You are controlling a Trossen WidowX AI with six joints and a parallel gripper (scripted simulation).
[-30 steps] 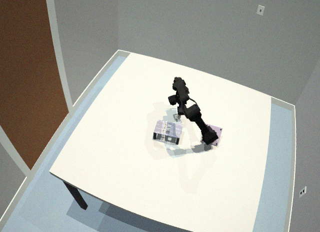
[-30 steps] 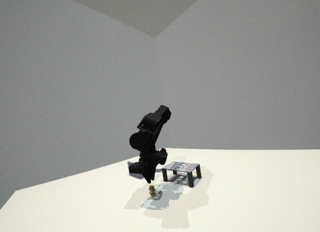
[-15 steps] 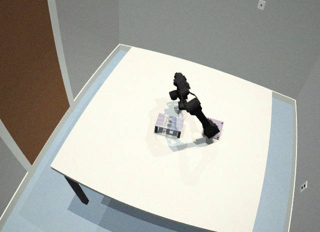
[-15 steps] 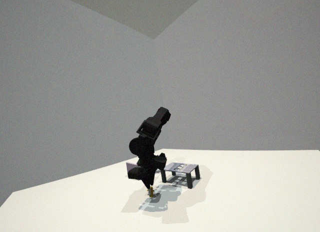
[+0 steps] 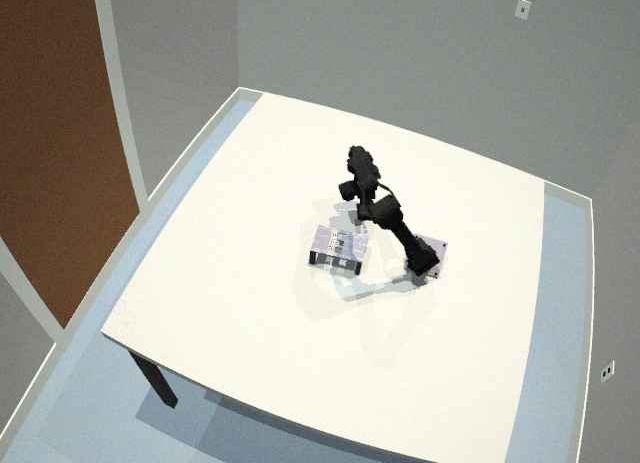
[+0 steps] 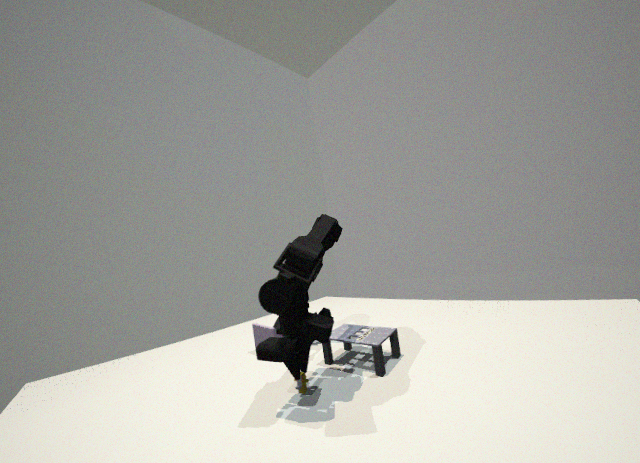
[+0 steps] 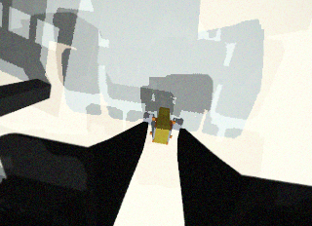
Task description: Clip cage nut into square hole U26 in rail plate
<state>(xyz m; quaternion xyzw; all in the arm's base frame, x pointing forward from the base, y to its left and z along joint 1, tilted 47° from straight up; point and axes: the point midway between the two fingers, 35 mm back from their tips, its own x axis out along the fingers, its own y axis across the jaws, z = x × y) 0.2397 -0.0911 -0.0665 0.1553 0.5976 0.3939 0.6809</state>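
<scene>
Right now the yellow cage nut is 1 cm below my gripper tip.
</scene>
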